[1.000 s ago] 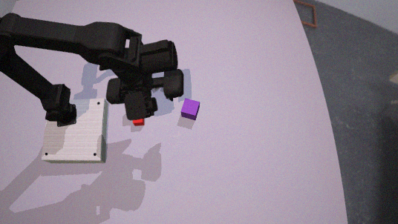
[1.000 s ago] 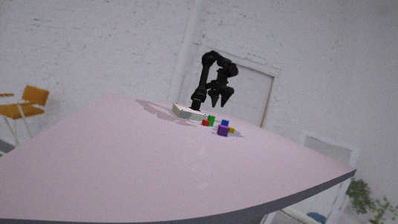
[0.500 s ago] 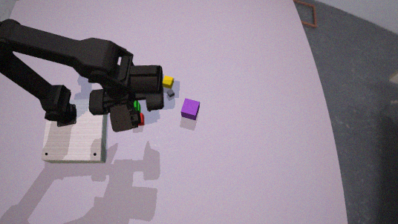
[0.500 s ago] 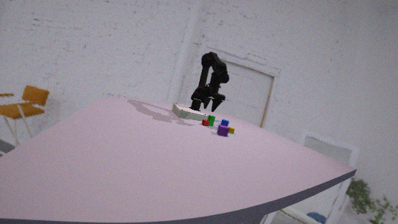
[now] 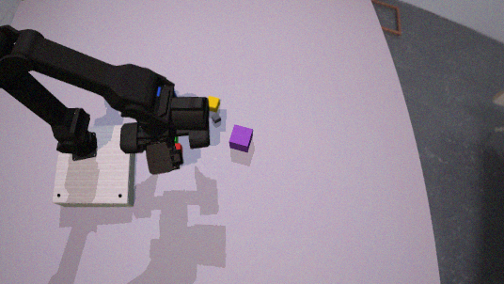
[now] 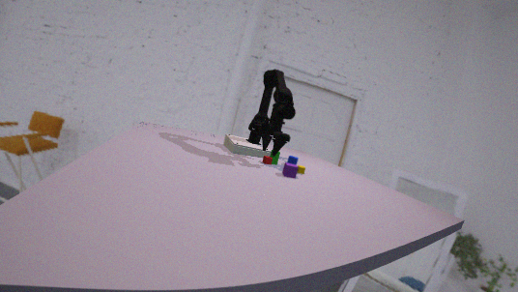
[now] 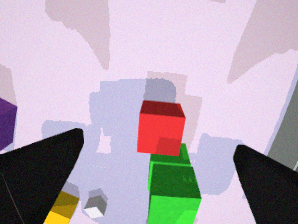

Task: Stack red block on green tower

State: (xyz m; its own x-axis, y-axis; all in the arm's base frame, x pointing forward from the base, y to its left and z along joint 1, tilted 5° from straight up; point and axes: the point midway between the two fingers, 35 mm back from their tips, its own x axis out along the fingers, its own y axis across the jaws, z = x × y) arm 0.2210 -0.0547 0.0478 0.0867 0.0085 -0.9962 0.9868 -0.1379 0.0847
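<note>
The red block is 30 mm below my gripper tip. From my gripper tip the other things lie so: purple block: 160 mm ahead, 20 mm below; small grey block: 110 mm ahead, 70 mm to the left, 40 mm below; yellow block: 110 mm ahead, 110 mm to the left, 30 mm below.
</note>
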